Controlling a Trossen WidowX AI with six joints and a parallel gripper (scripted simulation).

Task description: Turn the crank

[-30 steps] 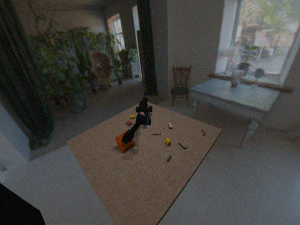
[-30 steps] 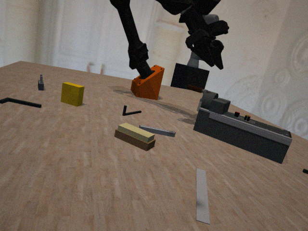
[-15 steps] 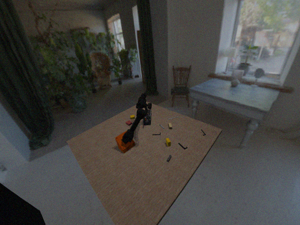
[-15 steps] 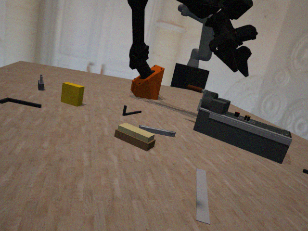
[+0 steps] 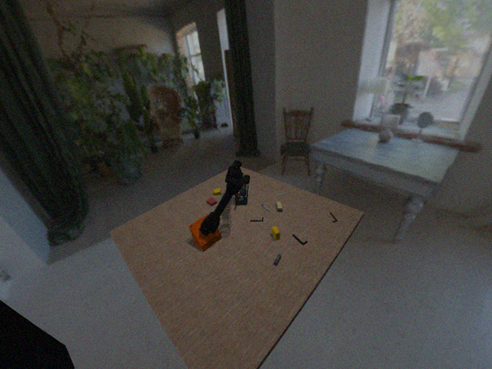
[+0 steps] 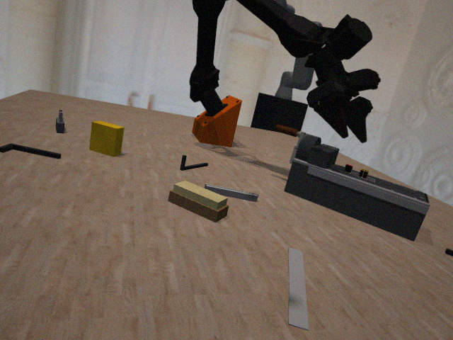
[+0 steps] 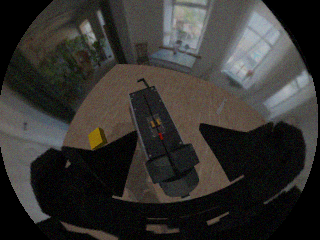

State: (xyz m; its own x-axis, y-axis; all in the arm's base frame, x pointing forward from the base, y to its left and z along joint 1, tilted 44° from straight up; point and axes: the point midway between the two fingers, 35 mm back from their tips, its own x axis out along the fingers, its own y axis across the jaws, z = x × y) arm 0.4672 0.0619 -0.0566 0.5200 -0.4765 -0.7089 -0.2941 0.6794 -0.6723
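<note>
My gripper tip is now 6 cm above the red pointer and 1 cm to the right of it. The rest, counted from my gripper tip: brown crank handle 13 cm behind, 7 cm to the right, 2 cm below; then red block 18 cm to the left, 18 cm behind, 13 cm below; then grey bar 23 cm to the right, 14 cm below, 3 cm behind.
</note>
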